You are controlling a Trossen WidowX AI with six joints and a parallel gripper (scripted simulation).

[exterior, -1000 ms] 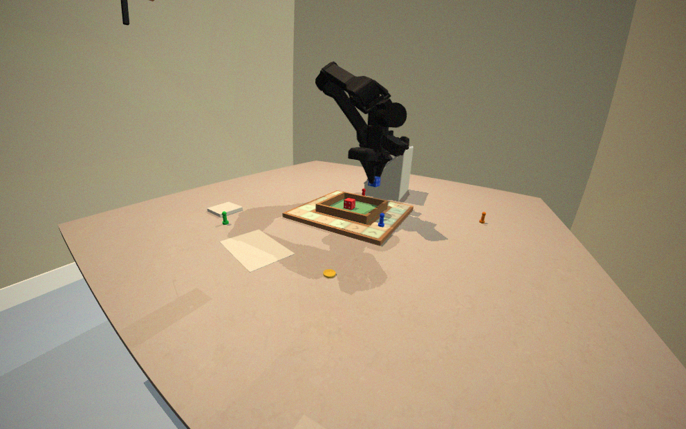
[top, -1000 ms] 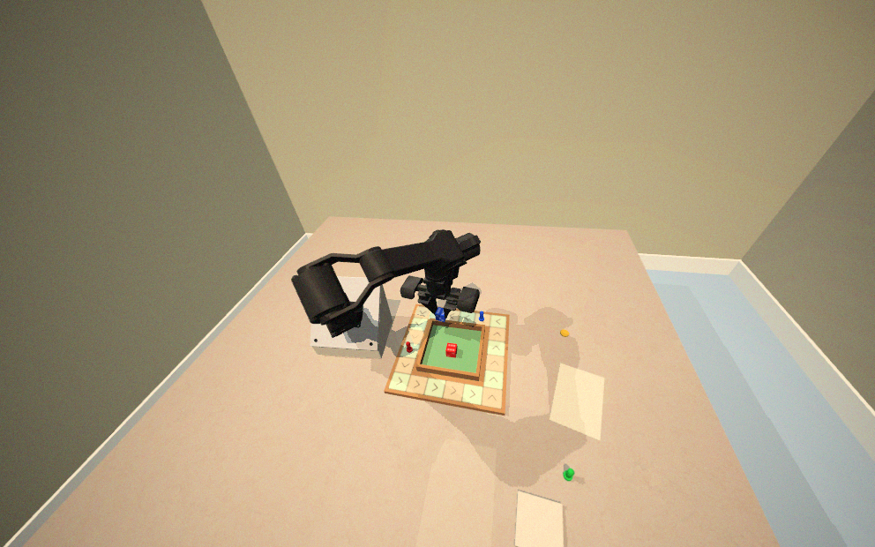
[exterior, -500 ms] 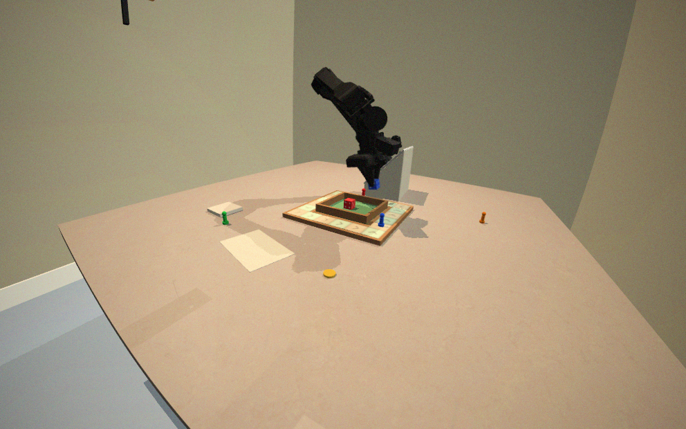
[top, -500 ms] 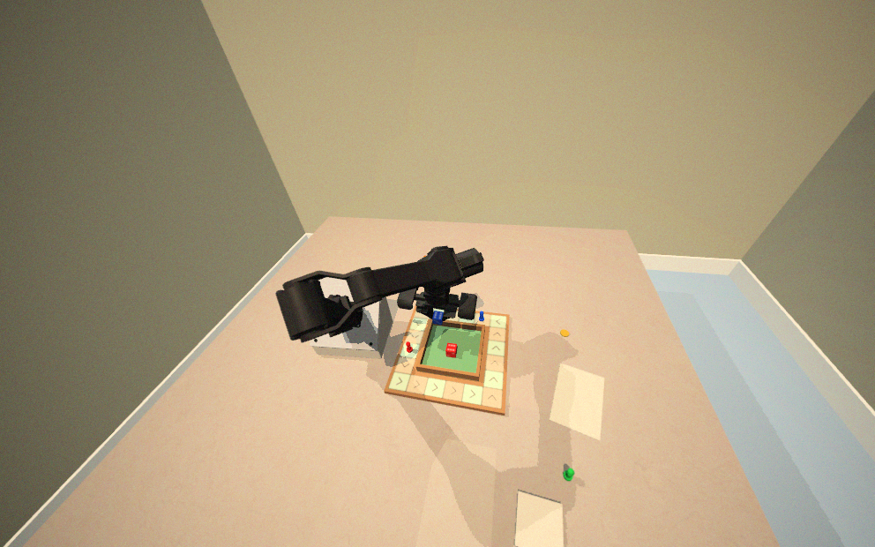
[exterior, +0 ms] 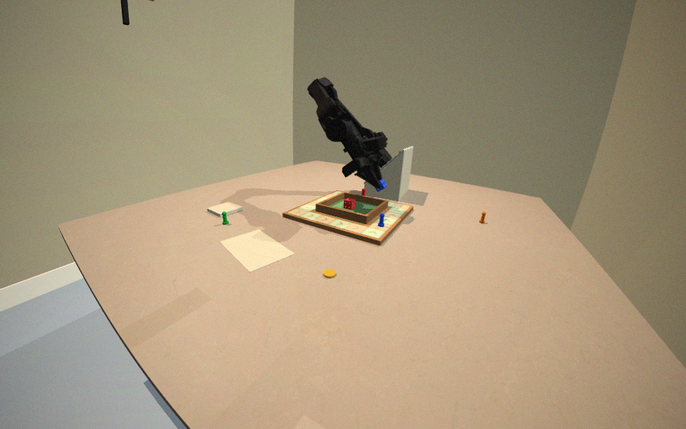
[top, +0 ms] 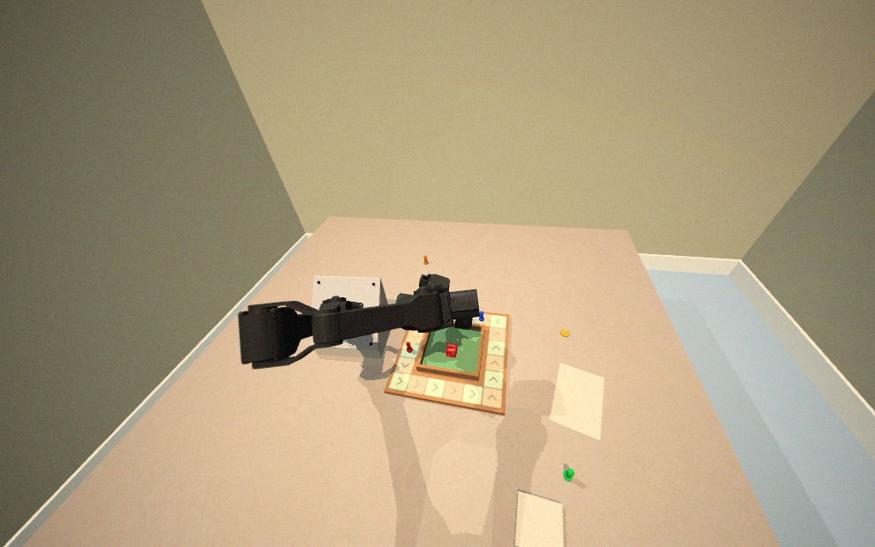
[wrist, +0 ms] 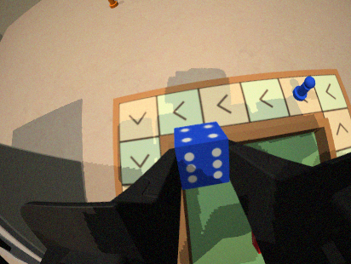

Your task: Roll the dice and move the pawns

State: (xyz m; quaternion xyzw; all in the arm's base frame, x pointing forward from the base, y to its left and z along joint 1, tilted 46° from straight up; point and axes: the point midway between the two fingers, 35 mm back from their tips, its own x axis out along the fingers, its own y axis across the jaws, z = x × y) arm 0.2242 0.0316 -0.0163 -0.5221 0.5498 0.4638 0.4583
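My gripper tip is now 8 cm to the left of the red pawn, 7 cm past it and 5 cm above it. Round my gripper tip: blue pawn: 12 cm ahead, 5 cm to the left, 5 cm below; green tray: 7 cm below, 6 cm to the right, 5 cm ahead; orange pawn: 30 cm to the left, 11 cm behind, 7 cm below.
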